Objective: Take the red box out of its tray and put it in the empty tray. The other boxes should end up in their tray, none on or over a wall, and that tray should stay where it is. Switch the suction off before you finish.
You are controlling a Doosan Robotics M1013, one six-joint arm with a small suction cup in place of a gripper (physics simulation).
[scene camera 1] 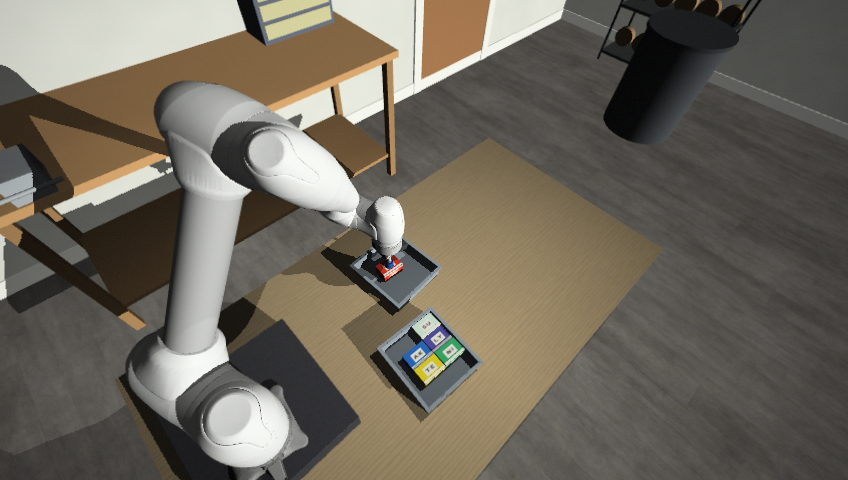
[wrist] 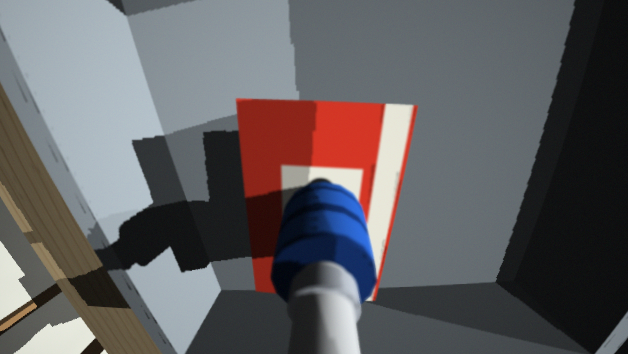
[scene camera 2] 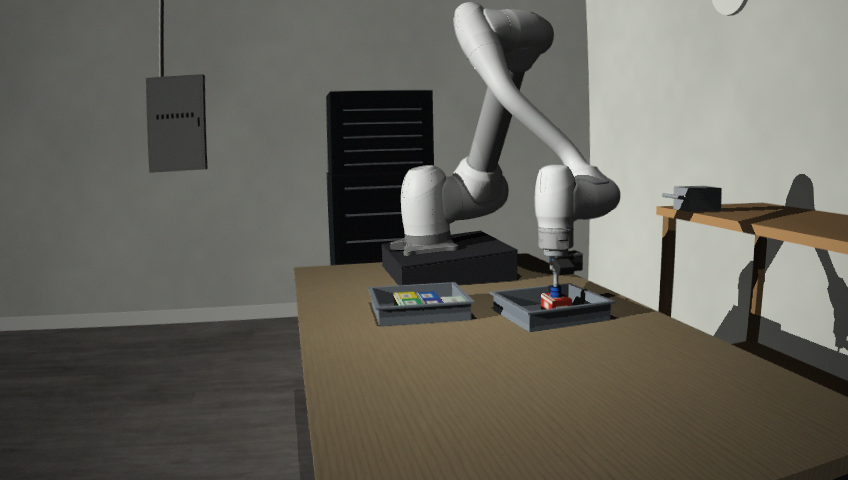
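Where they show: end effector, tool point: (scene camera 1: 389, 266) (wrist: 323, 204) (scene camera 2: 555, 300); arm's base, origin of the base link: (scene camera 2: 428, 247).
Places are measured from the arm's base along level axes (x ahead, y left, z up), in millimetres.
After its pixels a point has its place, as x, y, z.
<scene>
My suction cup (scene camera 1: 389, 264) (scene camera 2: 555, 292) (wrist: 322, 186) is blue and touches the top of the red box (scene camera 1: 392, 274) {570, 235, -65} (scene camera 2: 556, 302) {618, 249, -48} (wrist: 345, 135) {607, 258, -43}, holding it upright. The box is low inside the second grey tray (scene camera 1: 409, 285) {600, 171, -85} (scene camera 2: 571, 320) {695, 263, -74} (wrist: 450, 175) {587, 190, -86}, clear of its walls; whether its underside touches the tray floor I cannot tell. The other tray (scene camera 1: 440, 392) {458, -185, -86} (scene camera 2: 422, 314) {596, -88, -64} holds a pale SU box (scene camera 1: 426, 325) {544, 0, -46}, a purple LY box (scene camera 1: 437, 337) {548, -53, -49}, a green NI box (scene camera 1: 450, 350) {553, -112, -44}, a blue AK box (scene camera 1: 417, 354) {464, -59, -51} and a yellow TE box (scene camera 1: 429, 369) {465, -119, -47}, all inside its walls.
The trays stand apart on the wooden table (scene camera 1: 523, 237) {1103, 82, -89} (scene camera 2: 452, 404) {1086, -90, -88}. The arm's dark base block (scene camera 1: 309, 392) {145, 22, -3} (scene camera 2: 464, 268) {201, 87, -36} stands beside them. A workbench (scene camera 1: 285, 74) (scene camera 2: 767, 221) is along the wall, and a black bin (scene camera 1: 666, 83) stands beyond the table.
</scene>
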